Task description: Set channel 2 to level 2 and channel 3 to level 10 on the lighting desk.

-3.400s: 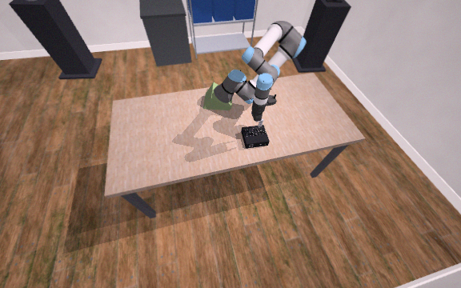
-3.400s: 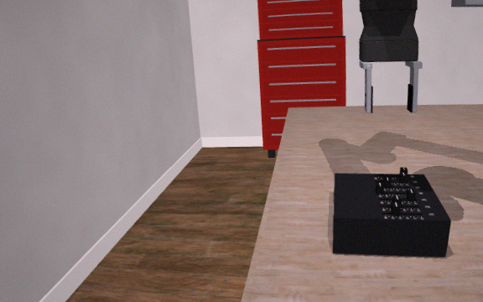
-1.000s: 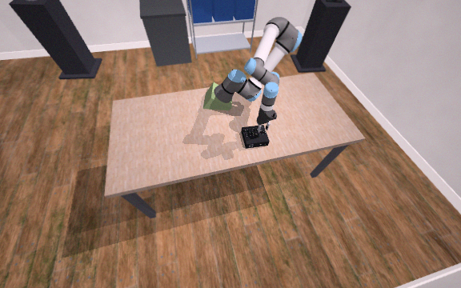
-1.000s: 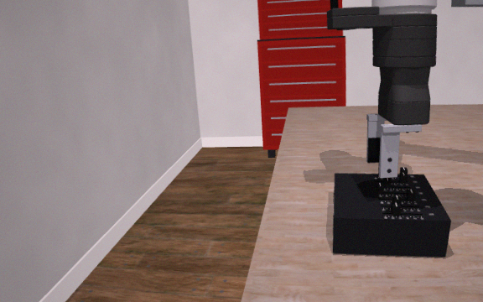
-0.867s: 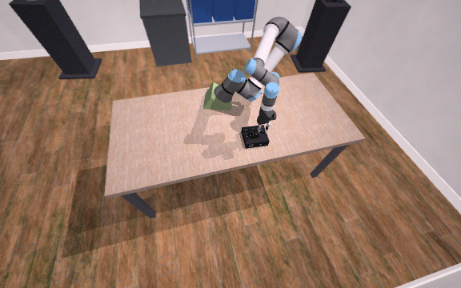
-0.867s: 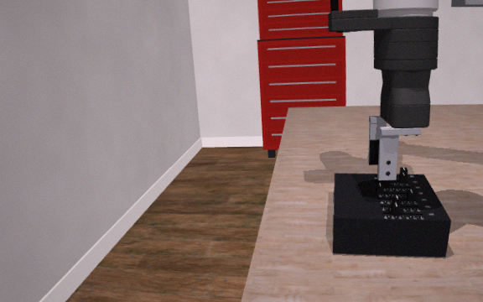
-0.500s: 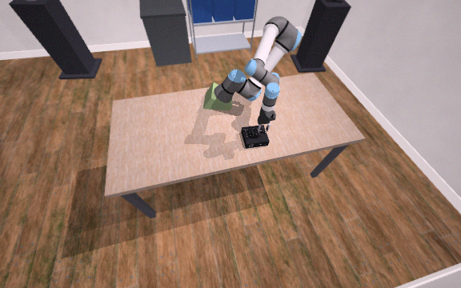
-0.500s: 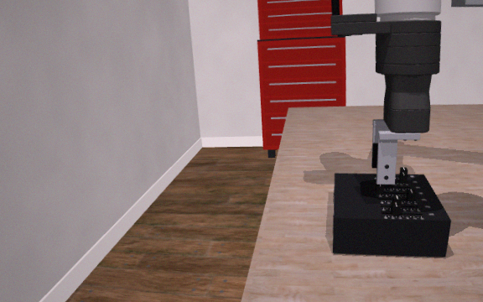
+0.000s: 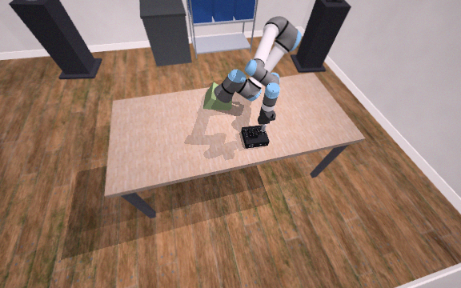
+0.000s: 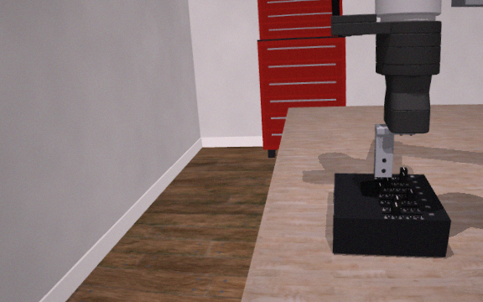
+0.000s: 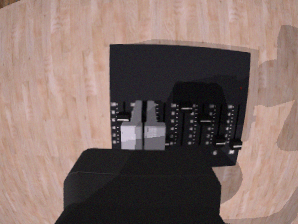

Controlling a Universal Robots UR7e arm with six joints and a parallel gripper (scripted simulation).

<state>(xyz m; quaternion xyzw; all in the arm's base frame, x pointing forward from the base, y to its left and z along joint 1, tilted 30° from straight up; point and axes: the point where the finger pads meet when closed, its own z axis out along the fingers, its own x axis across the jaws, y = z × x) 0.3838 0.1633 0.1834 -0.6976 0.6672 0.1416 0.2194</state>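
Right now the channel 2 fader is 2 cm behind my hand and 5 cm below it. Also, from my hand: channel 1 fader: 2 cm behind, 2 cm to the left, 5 cm below; channel 3 cap: 4 cm behind, 2 cm to the right, 5 cm below.
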